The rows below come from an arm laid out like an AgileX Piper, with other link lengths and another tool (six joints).
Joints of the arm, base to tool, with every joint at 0 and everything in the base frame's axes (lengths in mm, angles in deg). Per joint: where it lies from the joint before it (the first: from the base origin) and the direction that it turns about. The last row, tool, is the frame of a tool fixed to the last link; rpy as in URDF.
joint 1: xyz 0 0 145.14 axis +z
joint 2: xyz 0 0 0 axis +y
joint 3: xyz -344.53 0 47.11 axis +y
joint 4: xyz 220.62 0 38.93 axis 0.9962 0 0.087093
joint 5: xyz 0 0 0 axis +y
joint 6: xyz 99.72 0 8.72 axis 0.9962 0 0.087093
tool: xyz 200.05 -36 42.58 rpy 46.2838 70.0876 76.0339
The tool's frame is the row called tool.
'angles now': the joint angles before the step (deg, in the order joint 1, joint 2, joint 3, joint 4, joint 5, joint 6). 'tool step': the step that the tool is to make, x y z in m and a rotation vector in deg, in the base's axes. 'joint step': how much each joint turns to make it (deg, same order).
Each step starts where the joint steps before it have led.
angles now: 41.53 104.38 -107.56 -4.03 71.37 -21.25
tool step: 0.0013 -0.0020 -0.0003 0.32 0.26 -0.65
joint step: -0.37 0.01 -0.01 0.25 0.01 0.35
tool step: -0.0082 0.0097 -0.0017 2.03 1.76 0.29
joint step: 0.00 -0.01 0.01 2.67 -0.02 0.10
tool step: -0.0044 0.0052 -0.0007 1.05 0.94 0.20
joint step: 0.00 0.02 -0.03 1.42 0.03 0.00
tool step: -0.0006 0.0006 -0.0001 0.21 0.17 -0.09
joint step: -0.01 -0.01 0.03 0.22 -0.03 0.12
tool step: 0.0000 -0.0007 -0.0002 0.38 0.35 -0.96
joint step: 0.00 0.00 -0.01 0.03 0.01 1.08
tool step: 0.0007 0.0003 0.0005 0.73 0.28 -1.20
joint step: 0.01 0.00 0.00 0.11 -0.28 1.37
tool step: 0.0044 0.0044 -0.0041 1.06 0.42 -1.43
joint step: -0.02 0.79 -0.01 0.33 -1.18 1.62
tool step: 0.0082 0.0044 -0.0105 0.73 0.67 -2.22
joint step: 0.02 1.59 0.01 -0.16 -1.61 2.47
